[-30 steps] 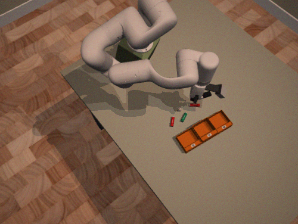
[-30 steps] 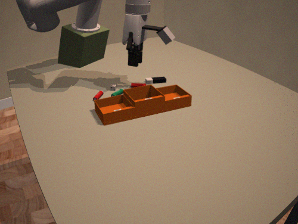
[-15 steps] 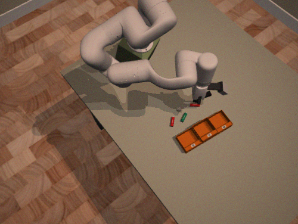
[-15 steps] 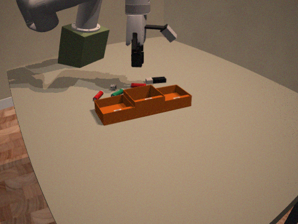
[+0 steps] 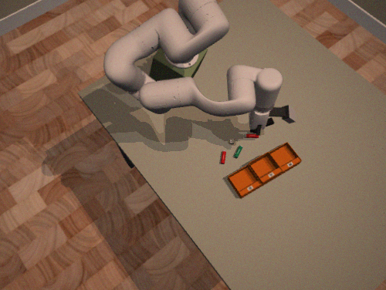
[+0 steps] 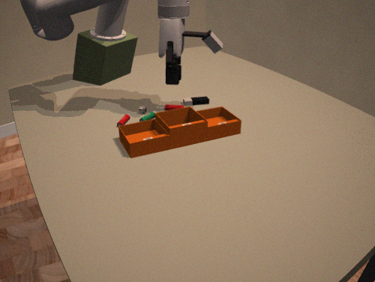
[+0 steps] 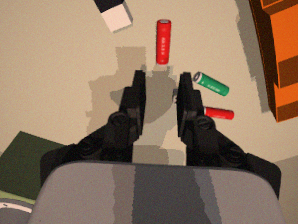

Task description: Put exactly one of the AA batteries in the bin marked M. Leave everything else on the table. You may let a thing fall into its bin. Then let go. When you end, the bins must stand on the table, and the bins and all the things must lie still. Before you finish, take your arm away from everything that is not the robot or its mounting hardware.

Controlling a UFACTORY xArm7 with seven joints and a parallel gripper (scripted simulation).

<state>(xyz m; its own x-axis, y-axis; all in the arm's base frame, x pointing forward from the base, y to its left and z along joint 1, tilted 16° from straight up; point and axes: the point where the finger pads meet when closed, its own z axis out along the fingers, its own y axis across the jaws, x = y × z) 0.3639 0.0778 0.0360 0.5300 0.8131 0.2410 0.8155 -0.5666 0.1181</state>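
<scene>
Right now the red battery is 9 cm below my hand. The rest, counted from my hand: small white die (9 cm below, 8 cm to the right, 2 cm behind); green battery (9 cm below, 8 cm to the right, 3 cm ahead); black-and-white block (9 cm below, 7 cm to the left, 2 cm behind).
</scene>
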